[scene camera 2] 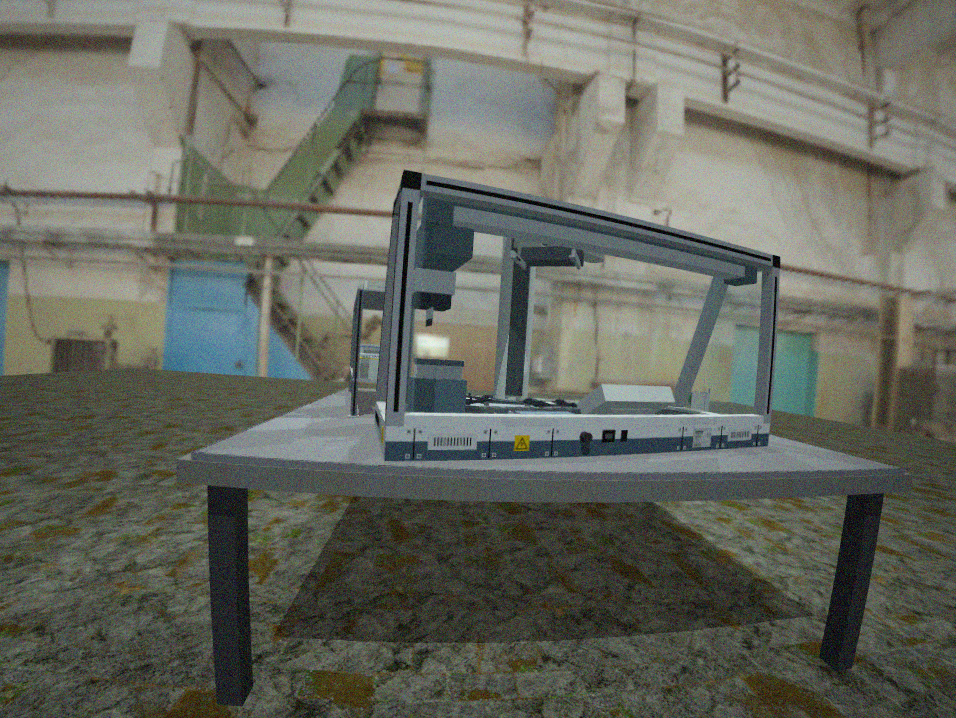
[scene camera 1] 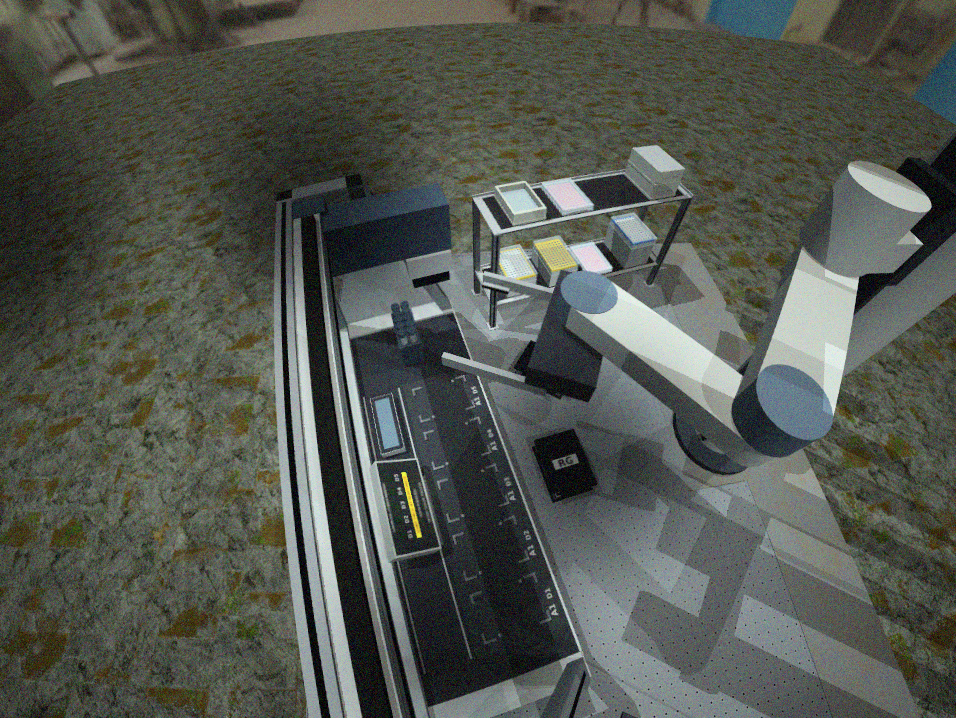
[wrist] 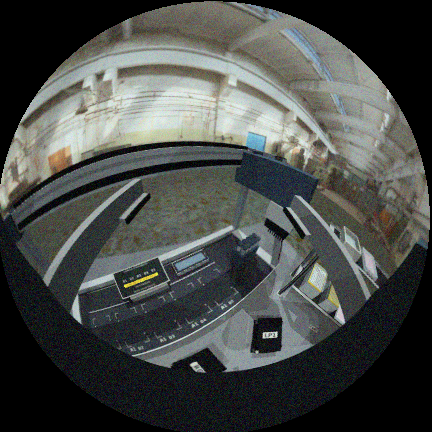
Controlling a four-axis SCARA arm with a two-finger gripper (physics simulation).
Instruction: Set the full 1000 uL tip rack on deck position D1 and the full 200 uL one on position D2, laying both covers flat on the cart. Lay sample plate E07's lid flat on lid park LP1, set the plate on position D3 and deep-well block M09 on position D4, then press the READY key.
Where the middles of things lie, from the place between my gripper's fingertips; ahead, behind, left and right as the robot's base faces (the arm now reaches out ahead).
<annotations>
Now: hand 220 mm past the black LP1 pad (wrist: 269, 324), 160 mm to the left of it and 430 mm above it.
</annotations>
